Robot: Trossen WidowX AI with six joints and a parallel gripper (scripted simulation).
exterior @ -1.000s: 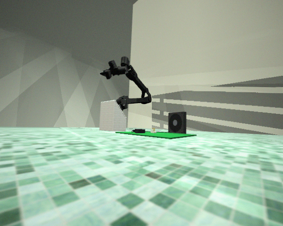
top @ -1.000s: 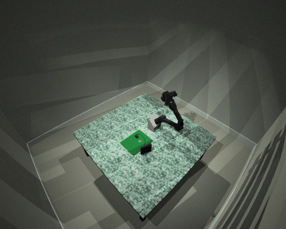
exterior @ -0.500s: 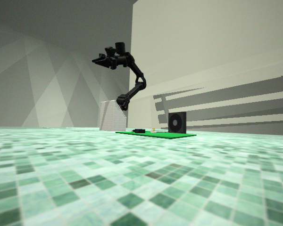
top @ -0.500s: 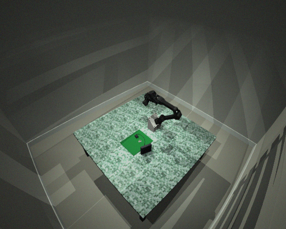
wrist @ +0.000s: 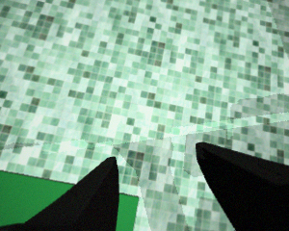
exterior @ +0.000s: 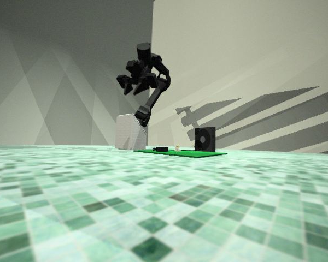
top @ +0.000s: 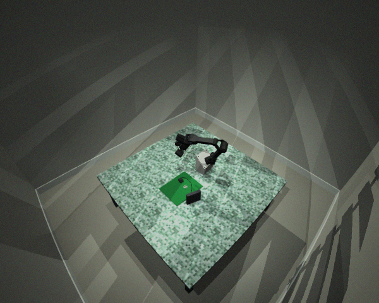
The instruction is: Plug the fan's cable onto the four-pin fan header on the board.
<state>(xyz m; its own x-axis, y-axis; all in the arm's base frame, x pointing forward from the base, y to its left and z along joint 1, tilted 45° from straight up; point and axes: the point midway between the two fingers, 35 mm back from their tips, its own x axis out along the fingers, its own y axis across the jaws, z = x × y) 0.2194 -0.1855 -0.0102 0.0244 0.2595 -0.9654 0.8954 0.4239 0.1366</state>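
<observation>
The black plug lies 80 mm ahead of my gripper tip, 120 mm to the left of it and 220 mm below it. The rest, counted from my gripper tip: white four-pin fan header: 100 mm ahead, 200 mm to the left, 230 mm below; header key: 90 mm ahead, 190 mm to the left, 220 mm below; green board: 130 mm ahead, 180 mm to the left, 240 mm below.
</observation>
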